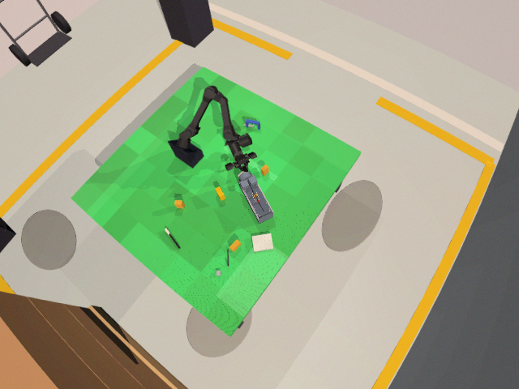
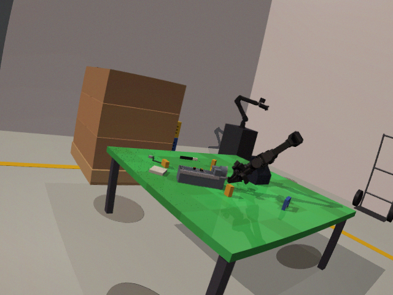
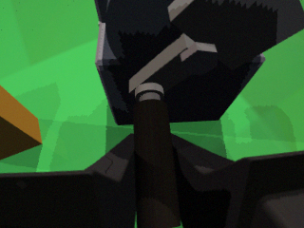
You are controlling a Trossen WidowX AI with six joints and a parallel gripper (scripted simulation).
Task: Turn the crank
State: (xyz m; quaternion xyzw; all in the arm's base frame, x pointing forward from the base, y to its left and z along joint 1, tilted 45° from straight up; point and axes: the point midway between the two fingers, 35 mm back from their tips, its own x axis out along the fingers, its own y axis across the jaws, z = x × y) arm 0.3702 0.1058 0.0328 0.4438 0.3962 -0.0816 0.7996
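My gripper tip is now 2 cm past the dark handle, 1 cm to the right of it and 2 cm below it. Round my gripper tip: blue bracket 18 cm behind, 32 cm to the left, 1 cm below; red pointer 17 cm ahead, 12 cm to the right, 4 cm above; white pad 30 cm ahead, 28 cm to the right, 3 cm below.
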